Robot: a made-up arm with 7 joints. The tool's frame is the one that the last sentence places.
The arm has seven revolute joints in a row. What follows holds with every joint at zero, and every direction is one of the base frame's. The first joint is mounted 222.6 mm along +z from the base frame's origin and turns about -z. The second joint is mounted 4.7 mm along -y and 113 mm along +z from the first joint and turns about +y. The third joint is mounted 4.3 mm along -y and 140.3 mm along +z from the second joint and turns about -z. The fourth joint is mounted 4.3 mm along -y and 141.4 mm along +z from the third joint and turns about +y. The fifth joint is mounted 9.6 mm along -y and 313.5 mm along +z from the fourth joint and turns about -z. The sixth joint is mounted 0.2 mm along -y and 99 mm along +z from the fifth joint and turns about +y. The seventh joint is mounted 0.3 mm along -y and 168 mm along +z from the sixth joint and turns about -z. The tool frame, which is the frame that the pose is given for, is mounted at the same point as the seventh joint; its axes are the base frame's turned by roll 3.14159, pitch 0 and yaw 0 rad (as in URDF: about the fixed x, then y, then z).
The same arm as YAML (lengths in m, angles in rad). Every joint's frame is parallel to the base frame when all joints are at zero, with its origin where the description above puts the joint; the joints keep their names.
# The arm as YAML. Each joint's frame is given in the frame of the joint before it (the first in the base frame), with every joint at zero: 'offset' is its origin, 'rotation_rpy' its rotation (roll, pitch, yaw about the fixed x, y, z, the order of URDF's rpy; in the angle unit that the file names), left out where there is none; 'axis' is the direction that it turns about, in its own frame. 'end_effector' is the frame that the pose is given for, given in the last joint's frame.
length_unit: m
angle_unit: rad
chain:
  - id: joint 1
    offset: [0.0, 0.0, 0.2226]
    axis: [0.0, 0.0, -1.0]
  - id: joint 2
    offset: [0.0, -0.0047, 0.113]
    axis: [0.0, 1.0, 0.0]
  - id: joint 3
    offset: [0.0, -0.0043, 0.1403]
    axis: [0.0, 0.0, -1.0]
  - id: joint 4
    offset: [0.0, -0.0043, 0.1414]
    axis: [0.0, 1.0, 0.0]
  - id: joint 5
    offset: [0.0, -0.0096, 0.3135]
    axis: [0.0, 0.0, -1.0]
  - id: joint 6
    offset: [0.0, -0.0002, 0.099]
    axis: [0.0, 1.0, 0.0]
  - id: joint 7
    offset: [0.0, -0.0003, 0.168]
    axis: [0.0, 0.0, -1.0]
end_effector:
  offset: [0.0, 0.0, 0.0]
  rotation_rpy: [3.1416, 0.0, 0.0]

